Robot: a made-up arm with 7 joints.
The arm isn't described. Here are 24 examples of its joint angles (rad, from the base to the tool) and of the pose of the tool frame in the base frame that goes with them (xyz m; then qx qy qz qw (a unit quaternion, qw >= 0)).
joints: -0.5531 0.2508 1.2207 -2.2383 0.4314 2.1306 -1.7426
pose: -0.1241 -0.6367 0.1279 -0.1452 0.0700 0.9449 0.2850
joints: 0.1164 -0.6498 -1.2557 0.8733 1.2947 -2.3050 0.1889
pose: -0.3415 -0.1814 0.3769 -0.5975 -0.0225 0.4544 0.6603
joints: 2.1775 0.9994 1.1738 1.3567 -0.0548 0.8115 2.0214
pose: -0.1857 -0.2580 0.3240 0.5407 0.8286 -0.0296 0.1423
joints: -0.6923 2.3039 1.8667 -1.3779 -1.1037 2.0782 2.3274
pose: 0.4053 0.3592 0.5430 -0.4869 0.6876 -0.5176 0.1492
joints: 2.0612 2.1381 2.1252 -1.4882 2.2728 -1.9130 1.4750
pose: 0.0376 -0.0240 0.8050 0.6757 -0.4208 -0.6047 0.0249
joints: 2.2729 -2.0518 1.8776 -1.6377 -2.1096 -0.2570 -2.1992
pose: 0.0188 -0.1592 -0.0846 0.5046 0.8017 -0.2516 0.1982
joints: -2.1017 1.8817 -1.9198 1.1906 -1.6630 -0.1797 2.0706
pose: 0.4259 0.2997 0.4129 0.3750 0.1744 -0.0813 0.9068
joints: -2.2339 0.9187 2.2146 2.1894 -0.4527 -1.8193 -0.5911
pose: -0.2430 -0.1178 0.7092 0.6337 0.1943 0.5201 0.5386
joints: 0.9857 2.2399 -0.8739 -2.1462 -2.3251 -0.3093 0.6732
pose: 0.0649 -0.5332 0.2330 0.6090 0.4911 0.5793 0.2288
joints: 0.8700 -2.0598 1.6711 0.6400 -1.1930 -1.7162 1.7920
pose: 0.1846 0.0961 -0.0626 0.7819 0.1962 -0.4957 0.3232
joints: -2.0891 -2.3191 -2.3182 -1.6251 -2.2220 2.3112 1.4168
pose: 0.6095 0.5287 0.1430 0.7525 -0.3578 0.5488 0.0673
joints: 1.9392 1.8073 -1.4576 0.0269 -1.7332 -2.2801 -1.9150
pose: 0.4492 -0.7301 -0.1364 -0.4036 -0.4105 -0.7306 0.3670
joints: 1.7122 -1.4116 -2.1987 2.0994 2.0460 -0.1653 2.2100
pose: 0.5108 -0.3523 -0.3450 -0.3298 -0.8963 -0.0572 0.2909
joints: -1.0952 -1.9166 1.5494 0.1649 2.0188 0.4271 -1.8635
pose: -0.1307 -0.5349 -0.1748 0.8209 0.0001 -0.5698 0.0381
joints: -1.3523 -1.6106 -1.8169 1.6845 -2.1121 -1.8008 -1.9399
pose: -0.5992 0.6292 0.2138 0.4232 0.2694 0.1726 0.8476
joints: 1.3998 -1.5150 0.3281 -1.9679 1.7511 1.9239 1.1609
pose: -0.2825 0.1083 0.2462 0.8875 0.2958 -0.1575 0.3164
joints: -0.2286 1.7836 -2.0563 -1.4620 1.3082 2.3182 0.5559
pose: -0.5395 0.0280 0.1300 0.1836 0.5822 0.2012 0.7660
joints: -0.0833 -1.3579 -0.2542 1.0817 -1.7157 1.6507 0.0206
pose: -0.3378 -0.4728 0.6149 0.0360 -0.0756 -0.9707 0.2252
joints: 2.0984 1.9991 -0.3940 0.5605 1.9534 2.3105 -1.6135
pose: -0.4989 -0.3704 0.0089 -0.3333 0.3411 0.7677 0.4281
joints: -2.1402 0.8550 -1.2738 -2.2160 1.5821 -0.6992 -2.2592
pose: 0.2625 0.7445 0.1922 0.0229 0.9705 0.1469 0.1899
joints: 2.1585 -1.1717 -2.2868 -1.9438 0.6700 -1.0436 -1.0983
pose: 0.3738 -0.3395 -0.2864 0.2828 0.8145 -0.5063 0.0166
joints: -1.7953 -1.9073 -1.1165 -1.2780 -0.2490 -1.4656 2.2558
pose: 0.0266 0.2432 0.2877 0.4782 -0.1188 0.7841 0.3773
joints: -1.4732 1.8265 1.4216 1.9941 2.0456 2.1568 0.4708
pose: 0.1250 0.0394 0.0092 0.0848 0.5881 0.6912 0.4114
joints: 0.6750 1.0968 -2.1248 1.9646 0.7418 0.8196 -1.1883
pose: -0.1665 -0.4309 0.9265 0.7175 0.3374 0.5003 0.3479
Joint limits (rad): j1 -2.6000..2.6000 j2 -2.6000..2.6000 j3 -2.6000..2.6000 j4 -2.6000..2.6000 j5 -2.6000..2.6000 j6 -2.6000..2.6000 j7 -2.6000..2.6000
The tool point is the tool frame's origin. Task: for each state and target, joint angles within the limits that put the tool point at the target. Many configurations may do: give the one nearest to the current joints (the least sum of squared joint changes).
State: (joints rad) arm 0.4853 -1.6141 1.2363 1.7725 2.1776 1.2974 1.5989
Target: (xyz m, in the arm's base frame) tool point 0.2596 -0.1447 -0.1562
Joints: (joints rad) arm 0.6196 -2.4285 1.7122 1.4966 2.0544 1.2629 1.2086
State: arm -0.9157 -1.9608 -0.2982 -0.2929 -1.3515 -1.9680 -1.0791
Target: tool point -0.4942 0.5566 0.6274
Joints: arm -1.0691 -2.0028 -1.1441 -0.3291 -1.2451 -2.4264 -1.2712
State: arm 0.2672 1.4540 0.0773 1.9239 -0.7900 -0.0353 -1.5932
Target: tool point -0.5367 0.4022 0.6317
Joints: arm -0.1397 0.8702 -0.7232 1.6986 -0.4066 0.3540 -1.6508
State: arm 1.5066 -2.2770 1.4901 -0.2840 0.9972 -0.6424 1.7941
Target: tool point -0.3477 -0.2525 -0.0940
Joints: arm 2.0882 -2.5427 1.6600 -0.6155 0.6226 -0.8873 1.8140
